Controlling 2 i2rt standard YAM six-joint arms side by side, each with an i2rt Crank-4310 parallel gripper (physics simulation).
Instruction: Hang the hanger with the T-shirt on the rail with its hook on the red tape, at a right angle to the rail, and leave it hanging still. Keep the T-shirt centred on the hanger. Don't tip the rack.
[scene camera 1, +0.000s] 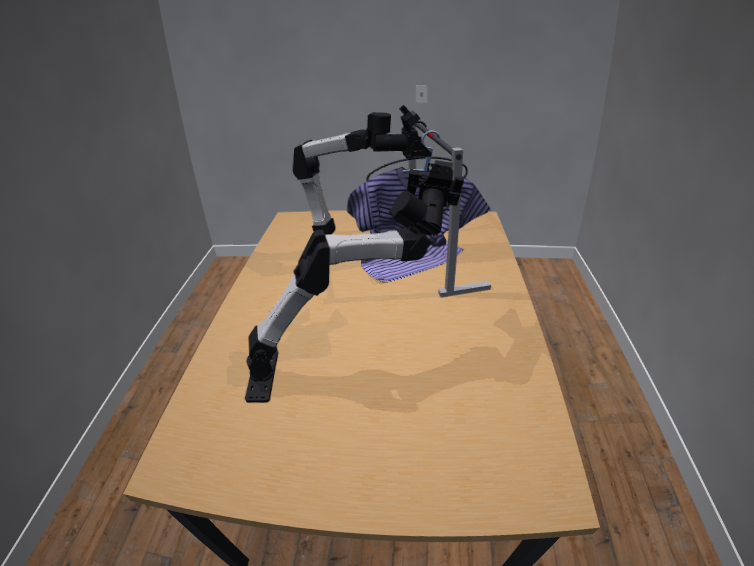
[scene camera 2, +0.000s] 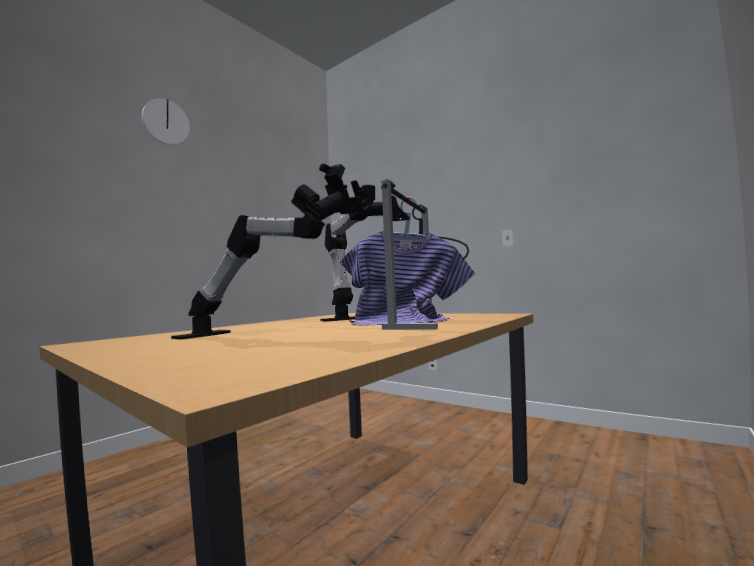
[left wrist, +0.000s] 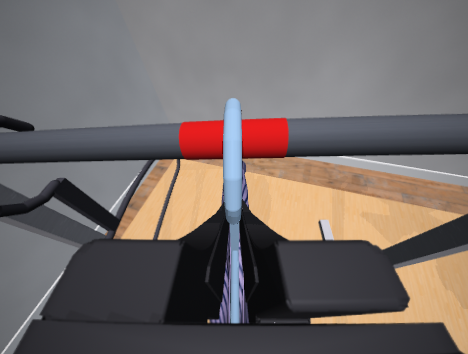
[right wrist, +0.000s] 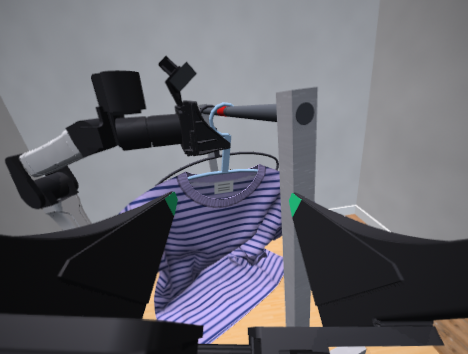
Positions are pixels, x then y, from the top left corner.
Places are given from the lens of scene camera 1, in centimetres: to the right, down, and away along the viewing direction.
my left gripper (scene camera 1: 431, 154): 19, -44, 132
my right gripper (scene camera 1: 434, 176): 16, -30, 108
grey rack (scene camera 1: 454, 211): 23, -22, 117
